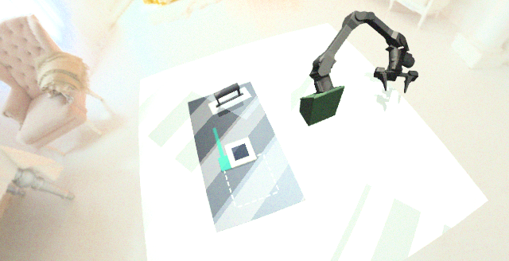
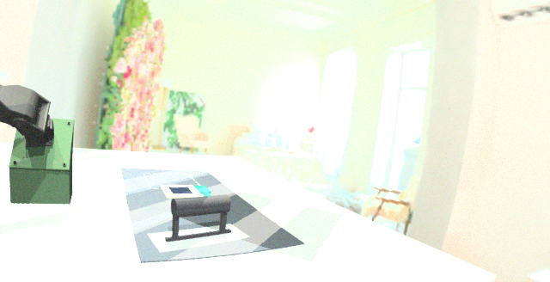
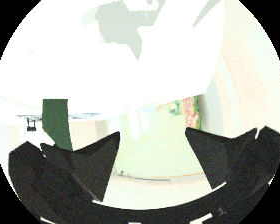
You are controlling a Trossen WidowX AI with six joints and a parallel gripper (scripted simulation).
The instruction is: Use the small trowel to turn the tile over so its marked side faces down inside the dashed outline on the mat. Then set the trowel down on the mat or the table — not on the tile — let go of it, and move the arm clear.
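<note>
The trowel is 65 cm ahead of my gripper tip, 41 cm to the right of it and 8 cm below it. From my gripper tip the other things lie so: teal l-shaped strip 77 cm ahead, 17 cm to the right, 11 cm below; tile 69 cm ahead, 13 cm to the right, 11 cm below; grey mat 69 cm ahead, 18 cm to the right, 14 cm below.
</note>
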